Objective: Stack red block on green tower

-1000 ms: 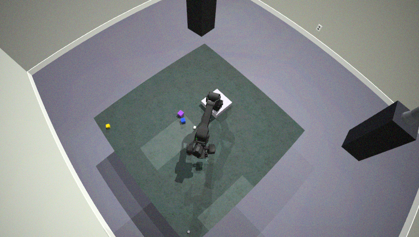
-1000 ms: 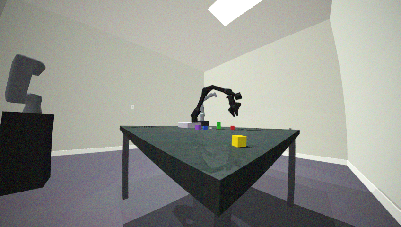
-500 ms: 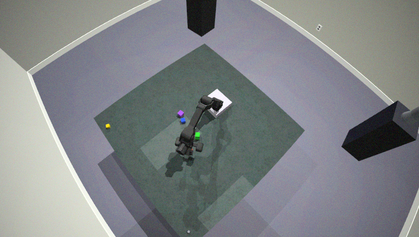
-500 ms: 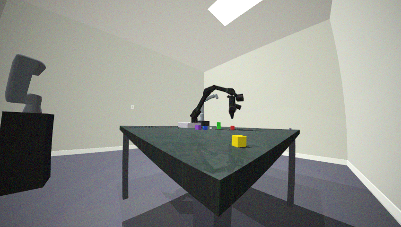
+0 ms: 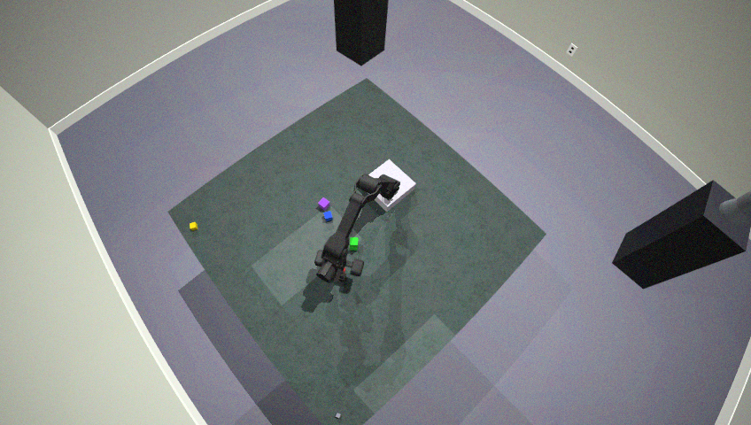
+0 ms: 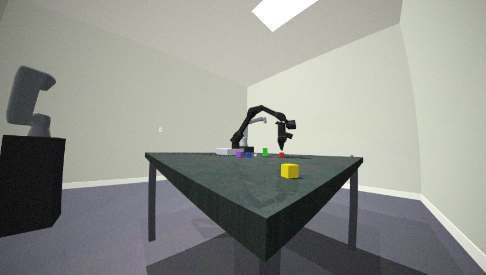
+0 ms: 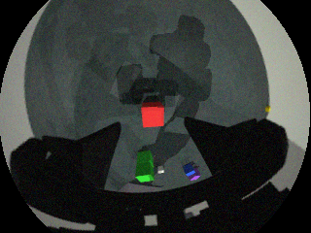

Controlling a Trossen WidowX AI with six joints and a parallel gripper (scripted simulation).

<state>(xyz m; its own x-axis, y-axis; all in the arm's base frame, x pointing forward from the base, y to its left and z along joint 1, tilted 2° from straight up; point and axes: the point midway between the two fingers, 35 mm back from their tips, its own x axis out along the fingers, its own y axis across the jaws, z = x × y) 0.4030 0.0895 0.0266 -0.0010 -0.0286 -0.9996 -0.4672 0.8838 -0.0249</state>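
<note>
My gripper tip is 3 cm above the red block. Round my gripper tip: blue block: 14 cm behind, 22 cm to the right, 3 cm below; tiny white cube: 17 cm behind, 11 cm to the right, 4 cm below; purple block: 17 cm behind, 27 cm to the right, 3 cm below.
</note>
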